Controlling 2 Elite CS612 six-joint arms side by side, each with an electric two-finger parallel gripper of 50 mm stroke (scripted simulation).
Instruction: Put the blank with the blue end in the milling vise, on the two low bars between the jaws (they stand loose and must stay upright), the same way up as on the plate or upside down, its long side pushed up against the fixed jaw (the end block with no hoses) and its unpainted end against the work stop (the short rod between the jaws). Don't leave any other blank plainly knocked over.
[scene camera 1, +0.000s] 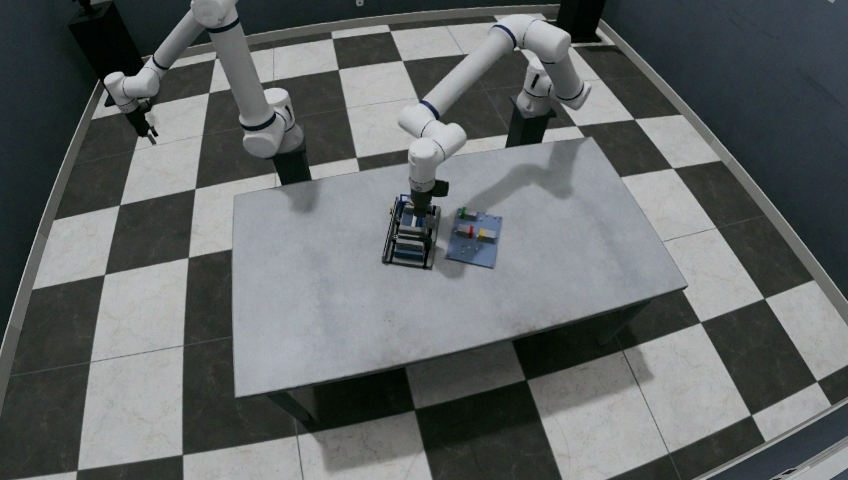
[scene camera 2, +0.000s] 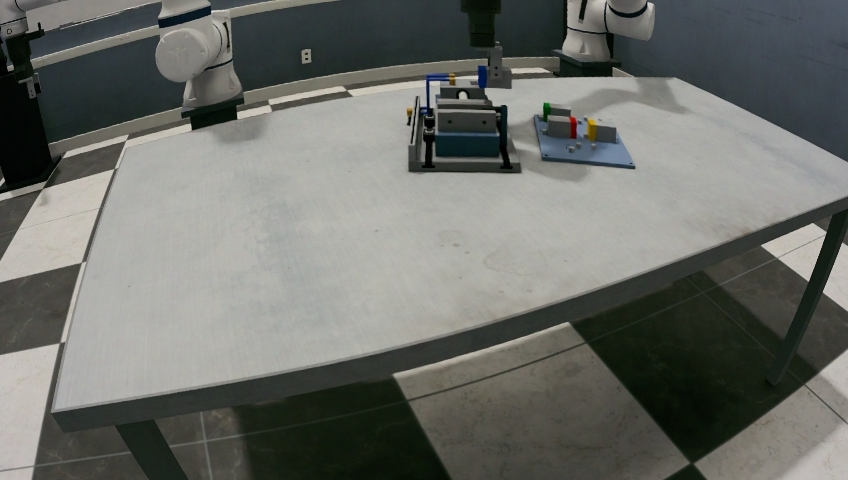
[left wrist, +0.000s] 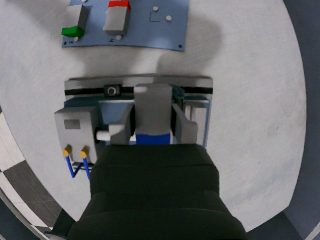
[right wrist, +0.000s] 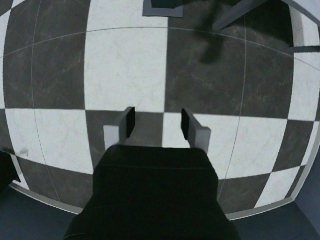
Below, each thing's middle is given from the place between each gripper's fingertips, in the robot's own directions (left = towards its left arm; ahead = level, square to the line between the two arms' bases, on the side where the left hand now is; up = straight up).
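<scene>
Counted from my right hand, the blue-ended blank (left wrist: 152, 101) is 114 cm to the left, 75 cm ahead and 3 cm below. My right gripper (scene camera 2: 36, 95) itself is 10 cm above the hose block (left wrist: 88, 116), 61 cm short of it and 114 cm to the right of it.
That same hose block is 14 cm behind my left hand and 9 cm below it. As for the blue plate (scene camera 2: 607, 154), I find it 20 cm to the left of my left hand, 2 cm ahead of it and 16 cm below it. My left hand is 2 cm above the blank.
</scene>
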